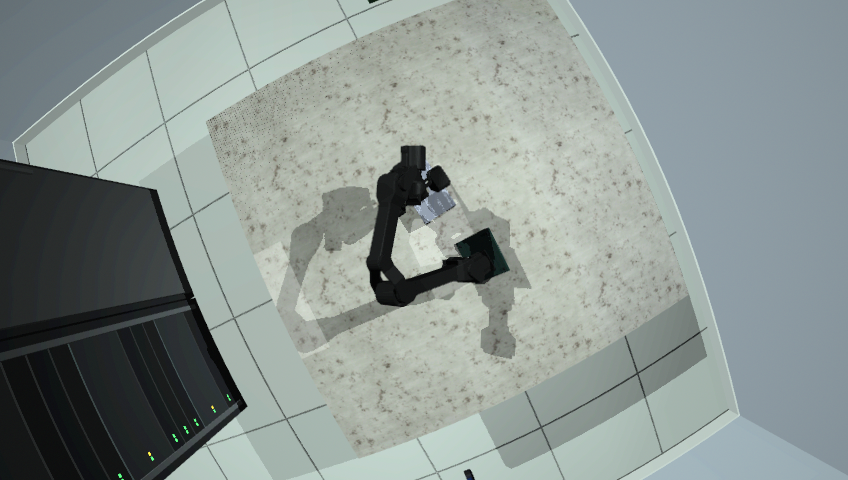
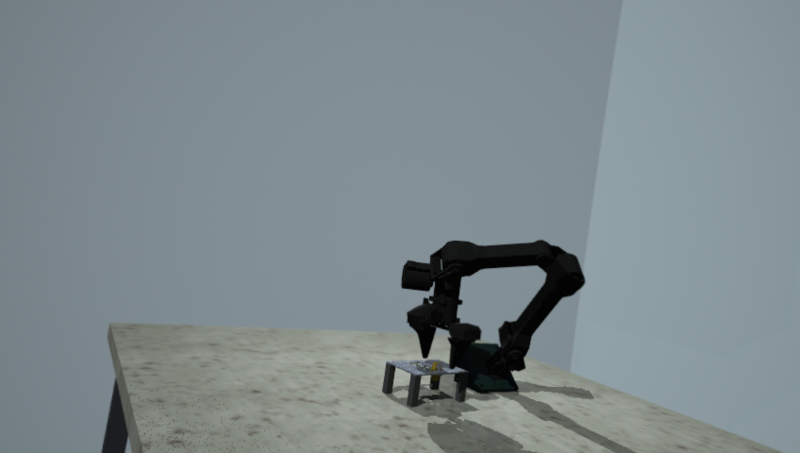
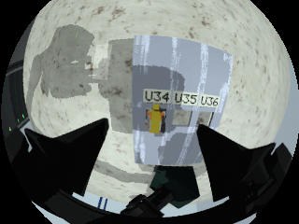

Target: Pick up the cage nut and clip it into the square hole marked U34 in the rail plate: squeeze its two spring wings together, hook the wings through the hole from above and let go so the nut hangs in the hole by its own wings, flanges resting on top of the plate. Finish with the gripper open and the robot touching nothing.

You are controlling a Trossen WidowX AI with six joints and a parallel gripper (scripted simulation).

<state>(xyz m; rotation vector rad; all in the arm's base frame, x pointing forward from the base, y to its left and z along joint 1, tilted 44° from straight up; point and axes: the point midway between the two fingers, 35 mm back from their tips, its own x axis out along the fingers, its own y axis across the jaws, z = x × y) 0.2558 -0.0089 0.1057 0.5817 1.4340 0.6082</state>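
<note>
Now: the cage nut 2 cm below my gripper tip.
</note>
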